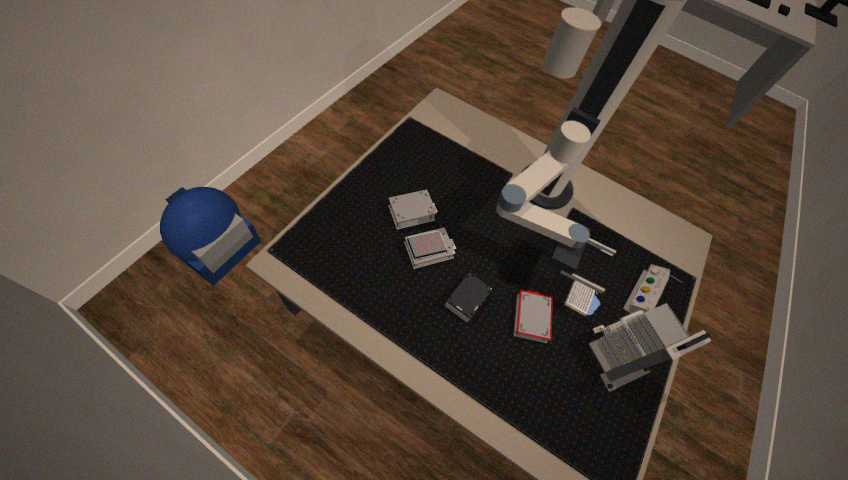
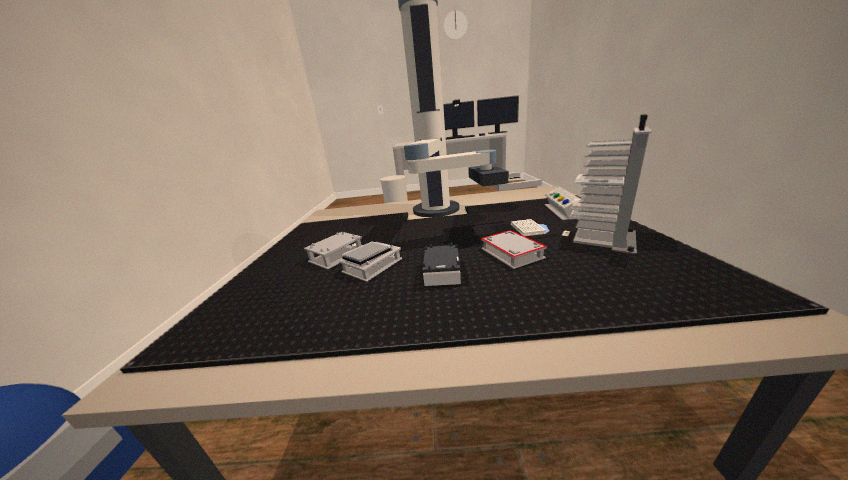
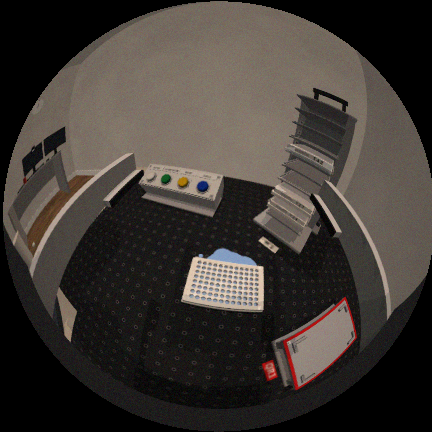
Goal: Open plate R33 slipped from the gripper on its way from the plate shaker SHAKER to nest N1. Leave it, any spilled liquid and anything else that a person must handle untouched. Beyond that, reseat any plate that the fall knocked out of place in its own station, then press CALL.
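Where they show: gripper, fingertip midpoint: (image 1: 609,271) (image 2: 529,178) (image 3: 230,168); arm's base, origin of the base link: (image 2: 436,209).
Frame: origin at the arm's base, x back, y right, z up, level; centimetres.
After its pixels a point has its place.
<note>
An open white well plate (image 1: 581,296) @[x -42.1, y -33.6, z 2.5 cm] (image 2: 528,226) @[x -42.6, y -33.4, z 2.7 cm] (image 3: 225,284) @[x -41.7, y -33.2, z 2.6 cm], apparently R33, lies on the mat with blue liquid (image 1: 593,304) @[x -41.6, y -39.1, z 1.4 cm] (image 2: 545,228) @[x -47.5, y -37.5, z 2.9 cm] (image 3: 232,256) @[x -42.2, y -39.7, z 1.4 cm] at one edge. My gripper (image 1: 609,271) @[x -39.5, y -34.1, z 20.4 cm] (image 2: 537,179) @[x -39.5, y -34.1, z 20.4 cm] (image 3: 230,168) @[x -39.5, y -34.1, z 20.4 cm] is open and empty, high above the mat near this plate. The rack (image 2: 631,196) @[x -64.5, y -53.4, z 17.8 cm] (image 3: 347,145) @[x -62.7, y -52.1, z 26.8 cm] holds several plates; one upper plate (image 2: 601,179) @[x -56.6, y -49.4, z 21.5 cm] (image 3: 310,157) @[x -50.6, y -45.2, z 21.1 cm] seems to stick out slightly. A plate with pinkish wells (image 1: 429,245) @[x -61.1, y 23.6, z 7.6 cm] sits on a station. The button box (image 1: 630,306) @[x -36.2, y -50.4, z 5.2 cm] (image 2: 562,202) @[x -32.6, y -50.7, z 7.6 cm] (image 3: 182,187) @[x -28.2, y -51.3, z 7.2 cm] has white, green, yellow and blue buttons; its labels are unreadable.
A red-rimmed station (image 1: 534,315) @[x -61.1, y -21.4, z 5.2 cm] (image 2: 513,243) @[x -61.6, y -21.6, z 5.3 cm] (image 3: 322,345) @[x -58.9, y -21.2, z 5.3 cm] stands beside the QR1 label (image 3: 269,370) @[x -51.5, y -17.8, z 1.5 cm]. A dark-topped device (image 1: 468,296) @[x -69.6, y 1.5, z 6.8 cm] (image 2: 441,258) @[x -69.9, y 1.5, z 6.8 cm] and a light station (image 1: 412,208) @[x -50.9, y 38.3, z 6.9 cm] (image 2: 333,243) @[x -50.9, y 38.7, z 6.9 cm] stand farther left. A small white tag (image 2: 565,233) @[x -49.6, y -44.1, z 1.5 cm] (image 3: 268,244) @[x -49.5, y -44.3, z 1.5 cm] lies before the rack.
</note>
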